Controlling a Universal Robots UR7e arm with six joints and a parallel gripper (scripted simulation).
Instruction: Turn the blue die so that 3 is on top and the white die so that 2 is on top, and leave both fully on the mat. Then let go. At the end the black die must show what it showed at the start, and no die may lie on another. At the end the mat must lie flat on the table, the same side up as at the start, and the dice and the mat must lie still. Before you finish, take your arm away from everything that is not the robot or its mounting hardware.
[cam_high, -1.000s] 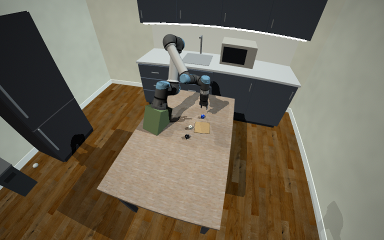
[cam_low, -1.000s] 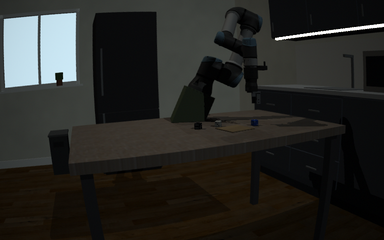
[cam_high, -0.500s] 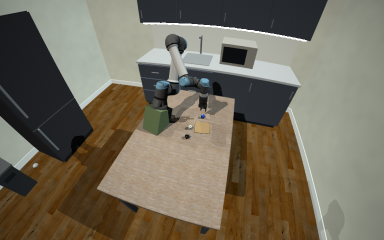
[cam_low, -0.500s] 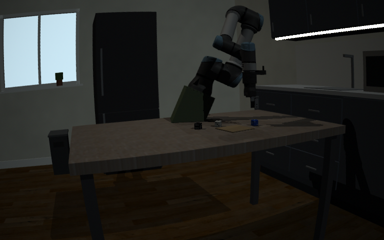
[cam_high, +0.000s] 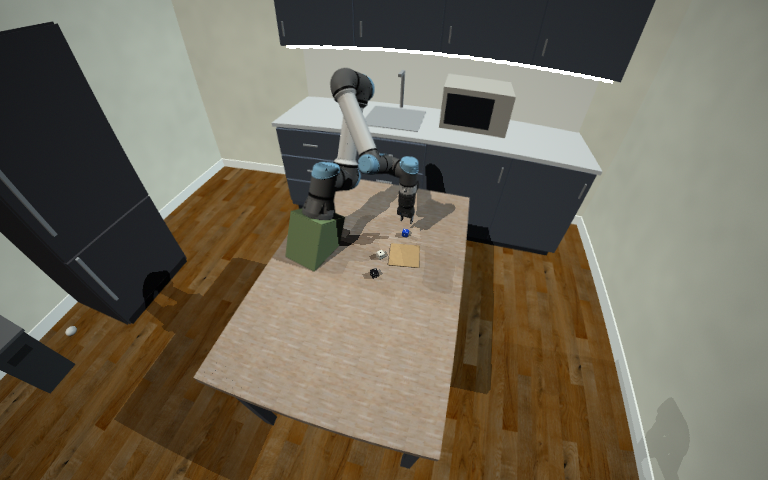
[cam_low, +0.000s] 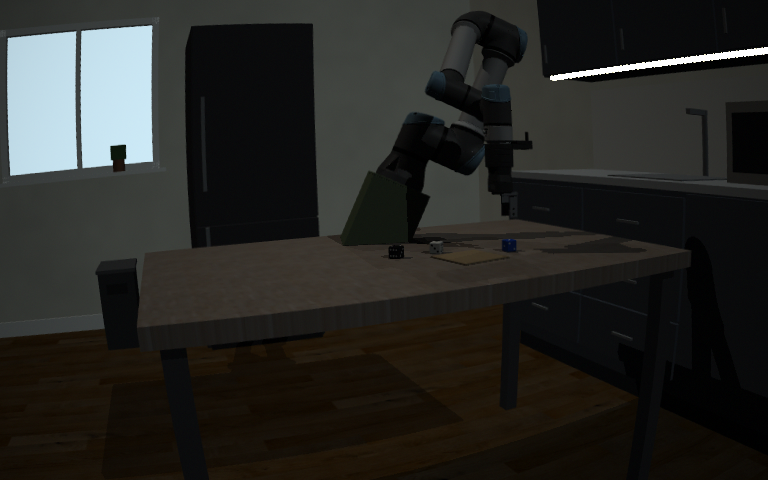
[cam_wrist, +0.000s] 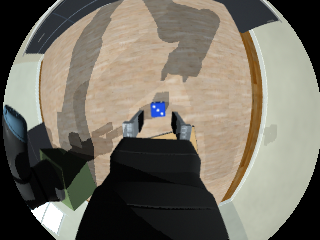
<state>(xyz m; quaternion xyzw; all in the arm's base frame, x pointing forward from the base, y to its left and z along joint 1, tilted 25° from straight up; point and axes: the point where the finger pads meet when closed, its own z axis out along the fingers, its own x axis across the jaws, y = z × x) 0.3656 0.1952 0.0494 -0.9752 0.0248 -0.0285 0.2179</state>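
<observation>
Now: the blue die 90 mm below my hand. The rest, counted from my hand: black die: 300 mm to the right, 90 mm below, 40 mm behind; then white die: 190 mm to the right, 90 mm below, 60 mm behind; then tan mat: 130 mm to the right, 110 mm below, 40 mm ahead.
</observation>
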